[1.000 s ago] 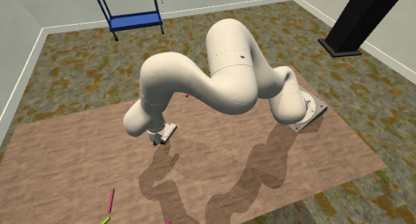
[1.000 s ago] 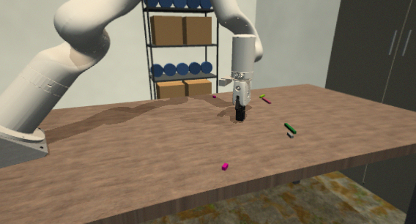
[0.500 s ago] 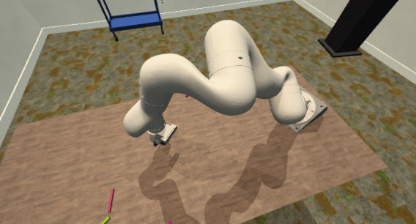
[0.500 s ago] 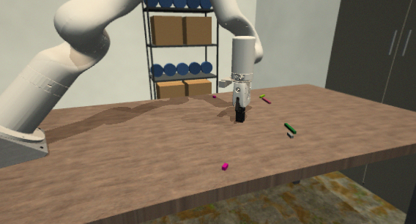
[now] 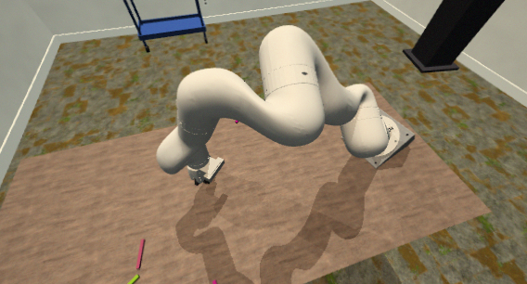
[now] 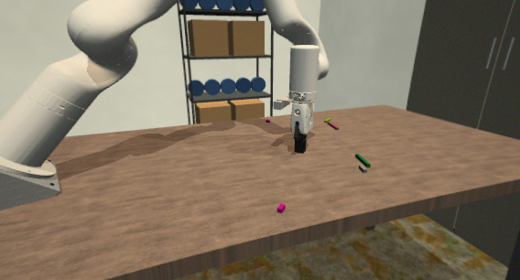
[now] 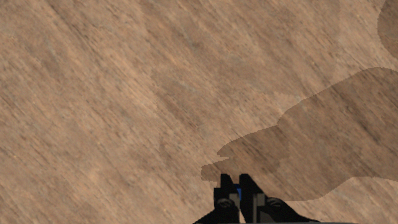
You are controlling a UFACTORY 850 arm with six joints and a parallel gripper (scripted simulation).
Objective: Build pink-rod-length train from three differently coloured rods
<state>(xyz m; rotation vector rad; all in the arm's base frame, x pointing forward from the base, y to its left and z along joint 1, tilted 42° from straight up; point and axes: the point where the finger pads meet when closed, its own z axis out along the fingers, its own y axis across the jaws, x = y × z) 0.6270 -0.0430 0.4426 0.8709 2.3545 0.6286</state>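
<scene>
My hand is 2 cm above the blue rod. The rest, counted from my hand: grey rod (17 cm to the right, 13 cm ahead, 2 cm below); green rod (16 cm ahead, 11 cm to the right, 2 cm below); pink rod (25 cm to the left, 22 cm ahead, 2 cm below).
</scene>
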